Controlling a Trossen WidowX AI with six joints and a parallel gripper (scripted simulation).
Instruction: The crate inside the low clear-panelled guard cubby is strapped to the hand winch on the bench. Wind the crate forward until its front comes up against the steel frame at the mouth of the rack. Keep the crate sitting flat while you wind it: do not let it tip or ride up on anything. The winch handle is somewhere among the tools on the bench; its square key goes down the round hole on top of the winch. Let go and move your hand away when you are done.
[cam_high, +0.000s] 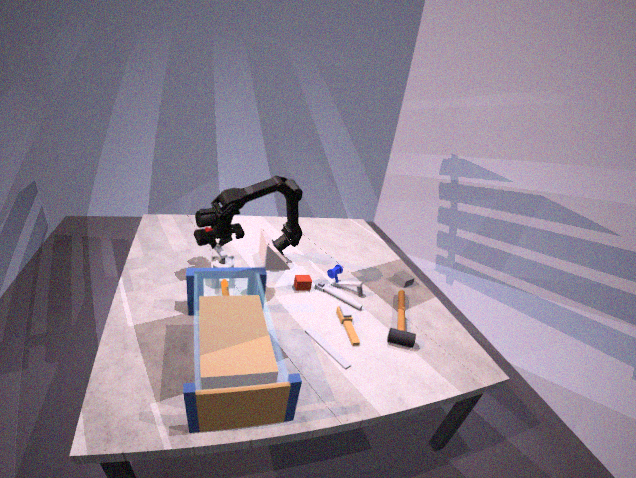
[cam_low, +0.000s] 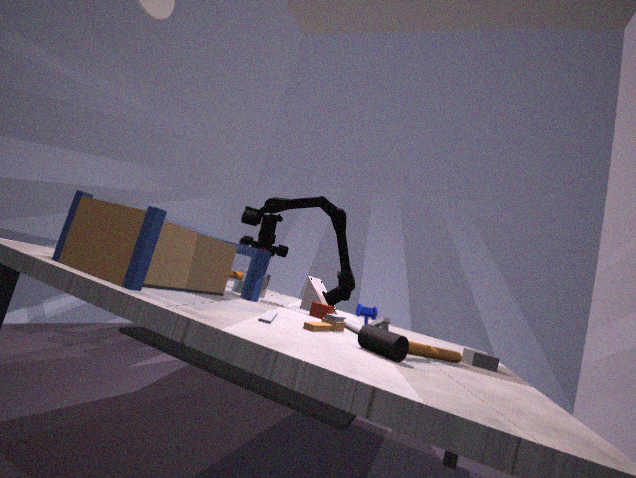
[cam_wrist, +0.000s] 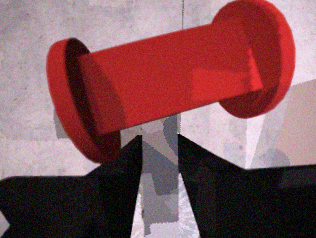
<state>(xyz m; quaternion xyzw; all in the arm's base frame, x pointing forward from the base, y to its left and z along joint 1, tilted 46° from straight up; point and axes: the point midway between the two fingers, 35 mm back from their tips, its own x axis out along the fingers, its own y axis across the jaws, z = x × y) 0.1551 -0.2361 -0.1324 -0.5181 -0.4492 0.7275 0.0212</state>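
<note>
Right now my gripper tip is 1 cm short of the winch handle and 2 cm below it. Also, from my gripper tip: red winch handle grip (2 cm behind, 1 cm to the right, 5 cm above); pale winch body (5 cm ahead, 2 cm to the left, 8 cm below); clear-panelled cubby (47 cm ahead, 7 cm to the left).
</note>
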